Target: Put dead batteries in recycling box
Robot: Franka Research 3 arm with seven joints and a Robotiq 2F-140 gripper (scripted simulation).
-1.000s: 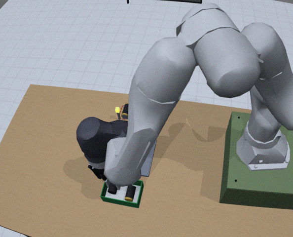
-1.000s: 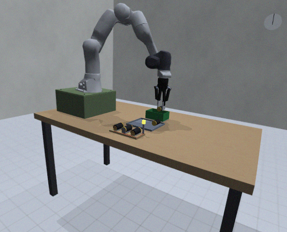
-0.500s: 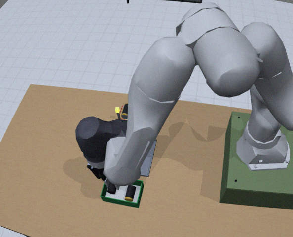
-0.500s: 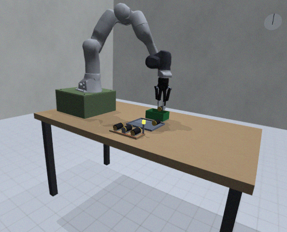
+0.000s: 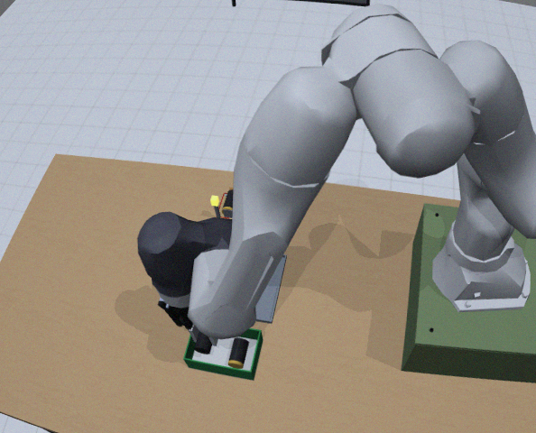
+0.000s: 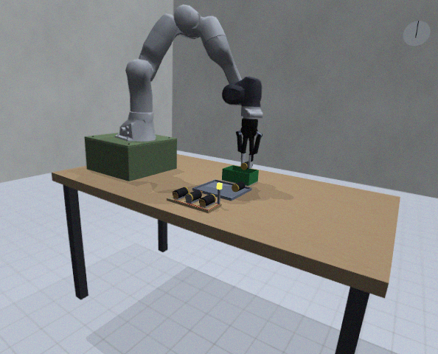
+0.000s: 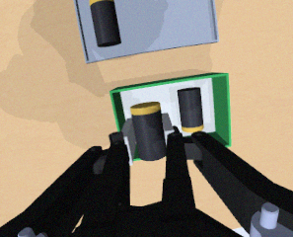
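My gripper is now 9 cm above the green recycling box and 3 cm past it. The rest, counted from my hand: bulb: 35 cm to the right, 9 cm ahead, 3 cm below; then grey bulb post: 35 cm to the right, 9 cm ahead, 7 cm below; then tray: 18 cm to the right, 10 cm below, 1 cm behind.
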